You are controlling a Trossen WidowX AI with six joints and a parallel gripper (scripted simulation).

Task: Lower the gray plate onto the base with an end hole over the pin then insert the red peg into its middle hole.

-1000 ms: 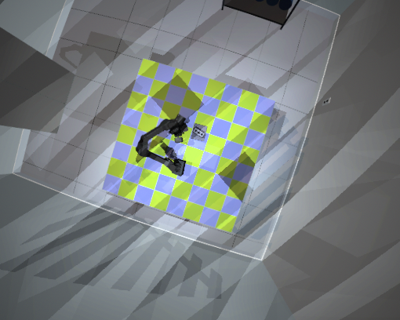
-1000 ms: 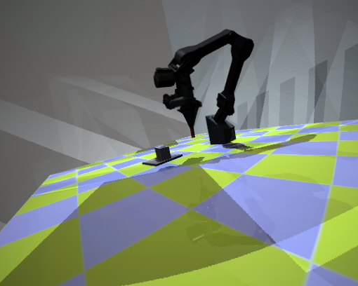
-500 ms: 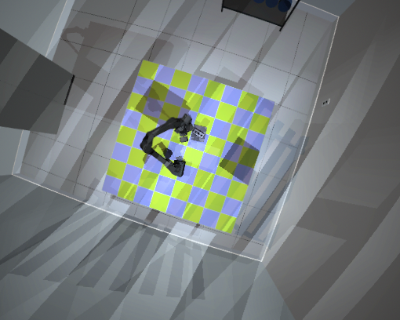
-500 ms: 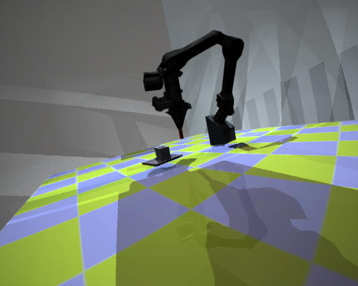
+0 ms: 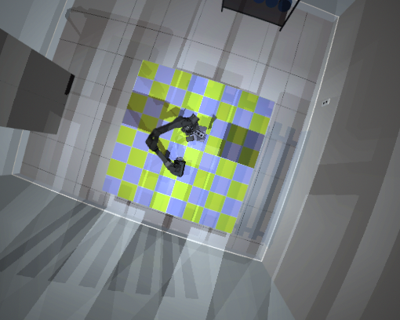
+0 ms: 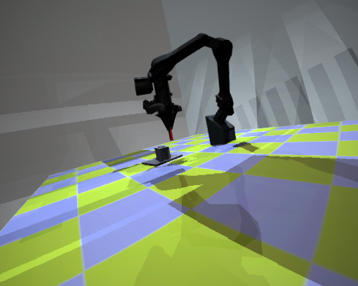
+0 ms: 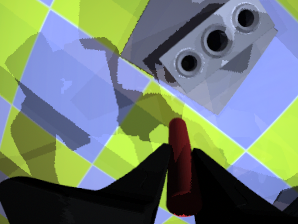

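My gripper tip is 80 mm above the gray plate, 70 mm to the left of it and 10 mm short of it. From my gripper tip the other things lie so: red peg (right at my gripper tip); then dark base (110 mm below, 60 mm to the right, 20 mm ahead).
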